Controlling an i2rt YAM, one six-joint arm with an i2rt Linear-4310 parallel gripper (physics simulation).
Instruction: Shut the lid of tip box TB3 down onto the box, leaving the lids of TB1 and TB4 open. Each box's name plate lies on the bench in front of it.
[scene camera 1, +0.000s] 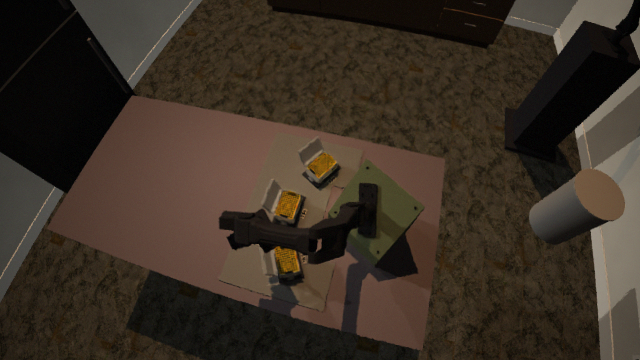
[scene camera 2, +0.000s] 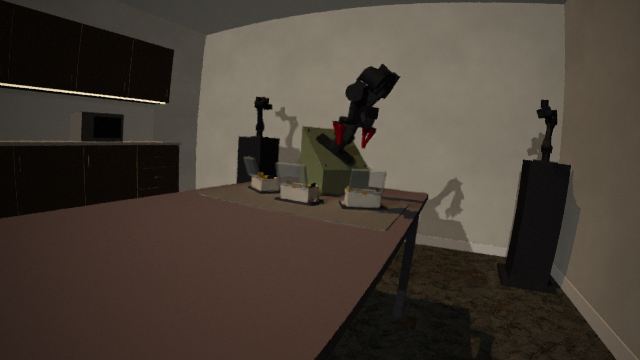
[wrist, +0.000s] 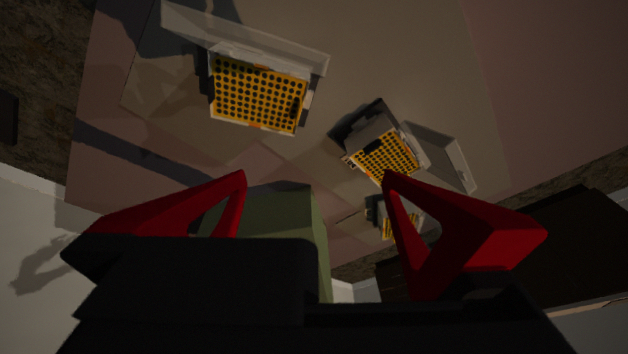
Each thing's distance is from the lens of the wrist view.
gripper (wrist: 314, 177): 13 cm
tip box TB4 (wrist: 387, 152): 35 cm
tip box TB3 (wrist: 239, 91): 28 cm
The marked spots on the tip box TB4 and the tip box TB3 are 25 cm apart.
